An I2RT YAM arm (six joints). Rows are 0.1 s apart.
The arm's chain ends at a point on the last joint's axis. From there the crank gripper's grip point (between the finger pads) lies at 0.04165 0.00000 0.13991 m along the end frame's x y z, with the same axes.
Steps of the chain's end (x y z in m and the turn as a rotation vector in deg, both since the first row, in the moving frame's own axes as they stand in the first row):
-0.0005, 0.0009, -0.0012, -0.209, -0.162, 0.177
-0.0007, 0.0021, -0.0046, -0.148, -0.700, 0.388
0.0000, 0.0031, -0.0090, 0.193, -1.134, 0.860
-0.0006, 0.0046, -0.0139, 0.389, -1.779, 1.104
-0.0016, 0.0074, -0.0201, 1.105, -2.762, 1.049
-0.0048, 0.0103, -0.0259, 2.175, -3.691, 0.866
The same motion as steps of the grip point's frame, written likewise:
-0.0009, 0.0015, -0.0011, -0.209, -0.162, 0.177
-0.0024, 0.0027, -0.0041, -0.148, -0.700, 0.388
-0.0028, 0.0032, -0.0082, 0.193, -1.134, 0.860
-0.0050, 0.0044, -0.0127, 0.389, -1.779, 1.104
-0.0084, 0.0054, -0.0183, 1.105, -2.762, 1.049
-0.0139, 0.0055, -0.0236, 2.175, -3.691, 0.866

